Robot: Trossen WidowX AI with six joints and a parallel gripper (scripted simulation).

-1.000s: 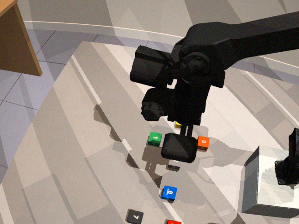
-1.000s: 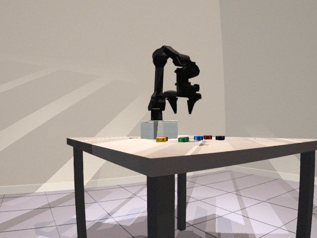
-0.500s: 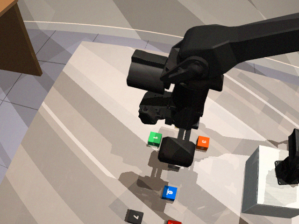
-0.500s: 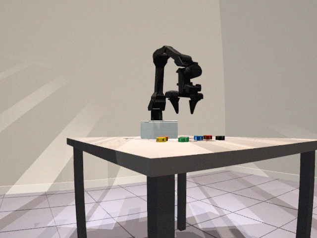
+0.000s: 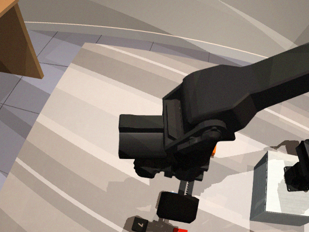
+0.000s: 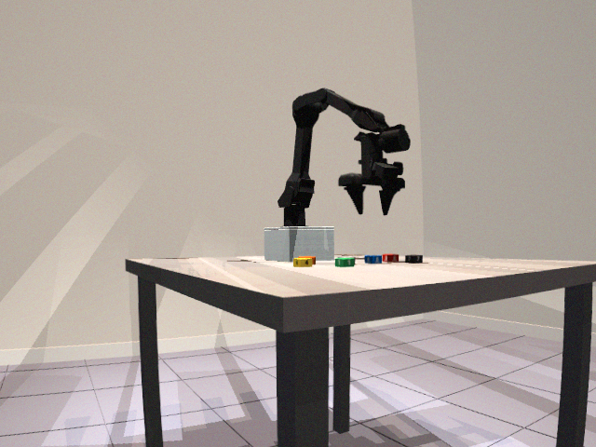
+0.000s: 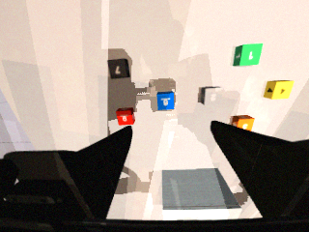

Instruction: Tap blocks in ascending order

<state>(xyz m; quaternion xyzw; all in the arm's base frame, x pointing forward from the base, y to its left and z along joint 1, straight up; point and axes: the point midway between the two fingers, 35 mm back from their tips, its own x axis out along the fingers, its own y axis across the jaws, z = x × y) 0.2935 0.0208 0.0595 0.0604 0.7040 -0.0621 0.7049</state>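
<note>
Right now my gripper tip is 160 mm to the left of the green block marked 1, 120 mm above it and 40 mm short of it. From my gripper tip the other things lie so: blue block: 120 mm below; grey block marked 2: 120 mm below, 90 mm to the right, 10 mm behind; red block: 120 mm below, 90 mm to the left, 10 mm behind.
</note>
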